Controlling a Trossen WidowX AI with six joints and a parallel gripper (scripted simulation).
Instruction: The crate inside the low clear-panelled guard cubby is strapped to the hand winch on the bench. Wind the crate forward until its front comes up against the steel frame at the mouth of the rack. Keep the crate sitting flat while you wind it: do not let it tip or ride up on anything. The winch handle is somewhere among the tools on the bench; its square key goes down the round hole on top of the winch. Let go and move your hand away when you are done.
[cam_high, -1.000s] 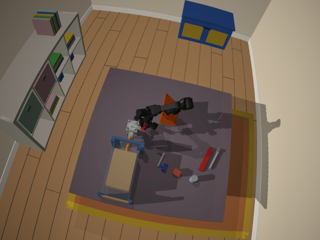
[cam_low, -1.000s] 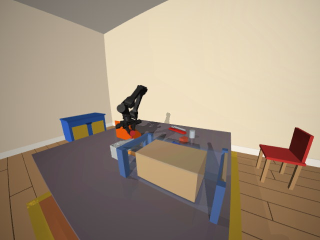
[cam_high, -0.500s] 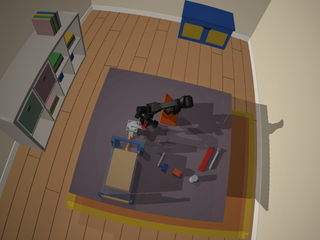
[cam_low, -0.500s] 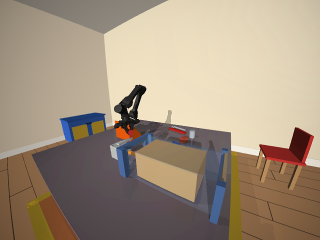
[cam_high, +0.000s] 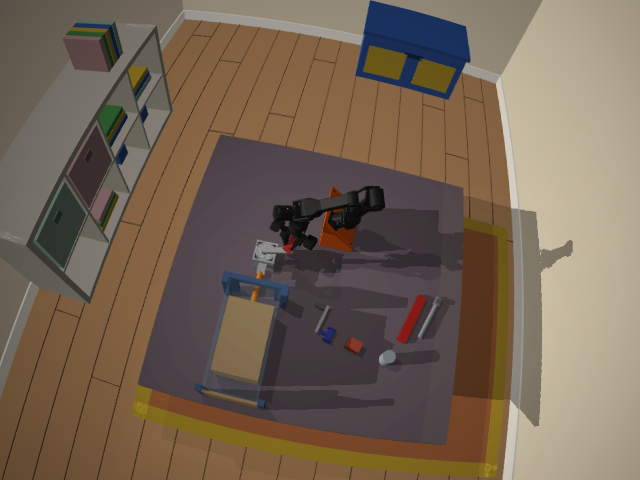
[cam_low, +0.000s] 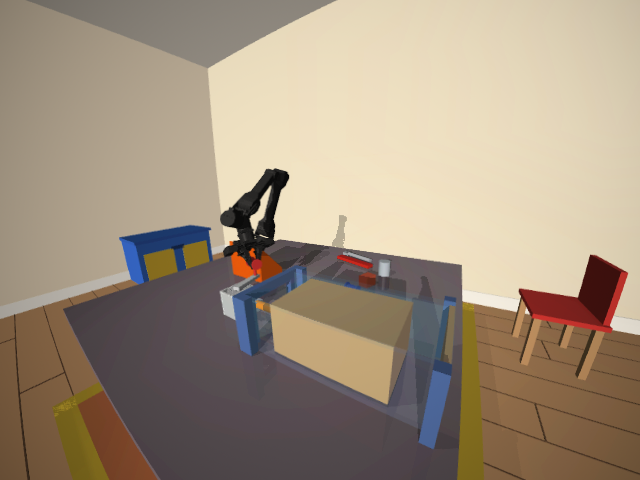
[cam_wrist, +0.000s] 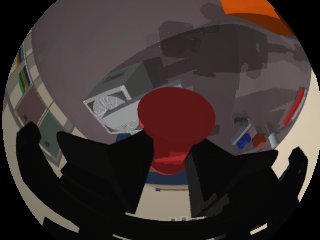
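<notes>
Right now my gripper tip is 3 cm to the left of the winch handle and 3 cm above it. From my gripper tip the other things lie so: blue frame (18 cm ahead, 7 cm to the right, 2 cm below); then grey winch (10 cm to the right, 10 cm below, 1 cm ahead); then red grip (1 cm behind).
</notes>
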